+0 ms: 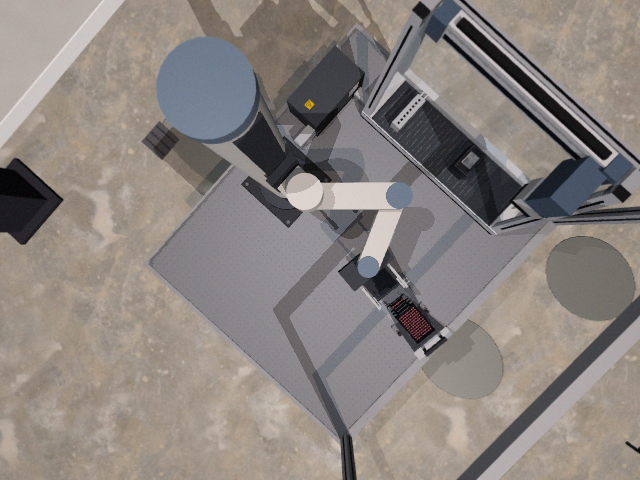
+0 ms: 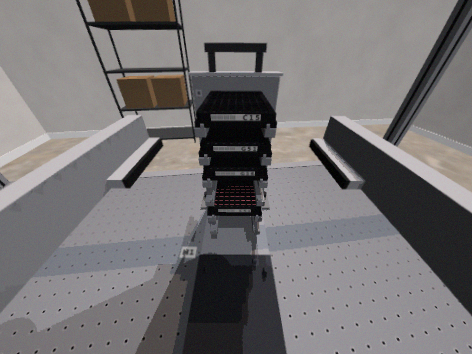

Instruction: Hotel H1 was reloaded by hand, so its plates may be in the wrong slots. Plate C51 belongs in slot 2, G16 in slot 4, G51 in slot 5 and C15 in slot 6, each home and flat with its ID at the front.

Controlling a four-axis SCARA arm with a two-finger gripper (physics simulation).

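Frame: origin at the arm's base, x ahead, y left, z up, level; millimetres.
Seen in the pictures: gripper, fingertip midpoint: point(image 1: 393, 297) point(image 2: 236, 130).
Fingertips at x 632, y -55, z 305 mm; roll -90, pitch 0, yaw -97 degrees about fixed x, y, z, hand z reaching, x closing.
Pixels of each thing's top centre, then the offset from my fingertips to it. "*": a spot on its surface instead. Level surfaces: height alone.
- hotel H1, surface spot: point(image 2: 215, 82) * 196 mm ahead, 9 mm left, 4 mm up
- Plate C15, top centre: point(image 2: 235, 99) point(image 1: 415, 323) 127 mm ahead, 16 mm right, 8 mm down
- Plate G51, top centre: point(image 2: 235, 126) 127 mm ahead, 15 mm right, 43 mm down
- G16, top centre: point(image 2: 235, 148) 128 mm ahead, 15 mm right, 79 mm down
- lower plate, top centre: point(image 2: 234, 183) 128 mm ahead, 14 mm right, 150 mm down
- perforated table, surface height: 292 mm down
- H1 label, surface spot: point(image 2: 188, 252) * 83 mm ahead, 89 mm left, 292 mm down
- dark box, surface spot: point(image 1: 328, 82) * 754 mm back, 475 mm left, 177 mm down
- framed machine with a dark bed, surface spot: point(image 1: 439, 155) * 202 mm back, 590 mm left, 242 mm down
My gripper point(image 1: 384, 287) point(image 2: 236, 130) is open and empty, in front of and apart from hotel H1 point(image 2: 215, 82). Plate C15 point(image 1: 414, 321) point(image 2: 236, 105) lies level in the top slot, its ID at the front. Plate G51 point(image 2: 235, 149) is directly below it and G16 point(image 2: 235, 173) below that, both level with IDs at the front. Below a gap, a lower plate point(image 2: 235, 198) with pink wells lies level, its front label too small to read surely; its bracket looks like the second from the bottom. The rear parts of G51 and G16 are hidden.
The perforated table point(image 1: 222, 268) point(image 2: 350, 270) carries the H1 label point(image 2: 188, 252) before the hotel. A dark box point(image 1: 328, 82) with a yellow sign and a framed machine with a dark bed point(image 1: 439, 155) stand at the table's far side. A shelf rack point(image 2: 145, 70) is behind.
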